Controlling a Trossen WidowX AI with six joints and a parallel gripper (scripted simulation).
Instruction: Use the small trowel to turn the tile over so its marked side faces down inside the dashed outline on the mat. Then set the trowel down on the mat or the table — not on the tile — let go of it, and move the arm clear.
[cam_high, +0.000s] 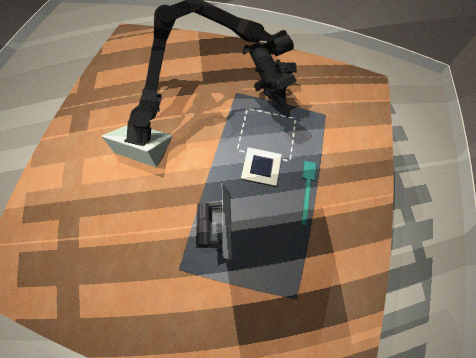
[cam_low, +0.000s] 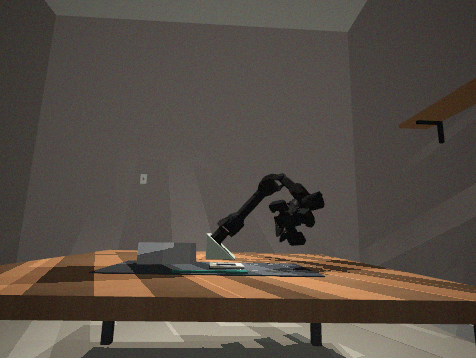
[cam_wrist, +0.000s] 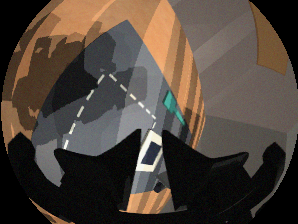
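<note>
My gripper tip is 3 cm past the tile, 17 cm to the left of it and 9 cm above it. Also, from my gripper tip: grey mat 2 cm behind, 22 cm to the right, 12 cm below; teal trowel 12 cm ahead, 21 cm to the right, 9 cm below.
</note>
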